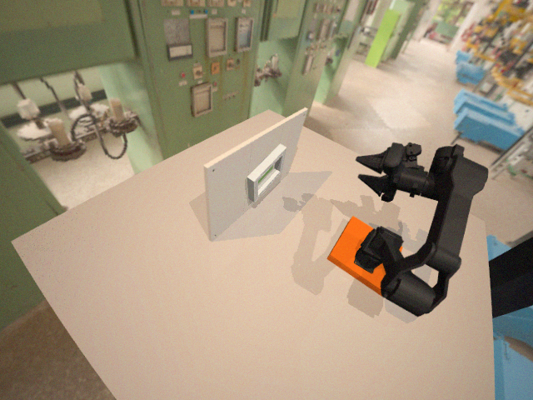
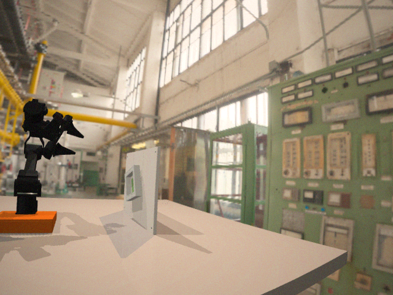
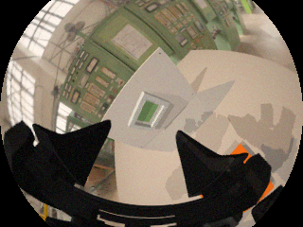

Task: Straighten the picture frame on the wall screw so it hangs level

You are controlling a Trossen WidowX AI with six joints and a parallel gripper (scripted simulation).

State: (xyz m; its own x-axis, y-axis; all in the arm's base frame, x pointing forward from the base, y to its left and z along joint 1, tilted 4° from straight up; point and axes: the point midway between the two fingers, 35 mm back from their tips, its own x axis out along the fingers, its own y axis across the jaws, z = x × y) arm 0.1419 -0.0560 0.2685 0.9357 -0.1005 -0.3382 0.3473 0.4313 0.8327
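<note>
Right now the picture frame is 240 mm ahead of my gripper tip, 30 mm to the left of it and 140 mm below it. Round my gripper tip: grey wall board: 250 mm ahead, 30 mm to the left, 140 mm below.
</note>
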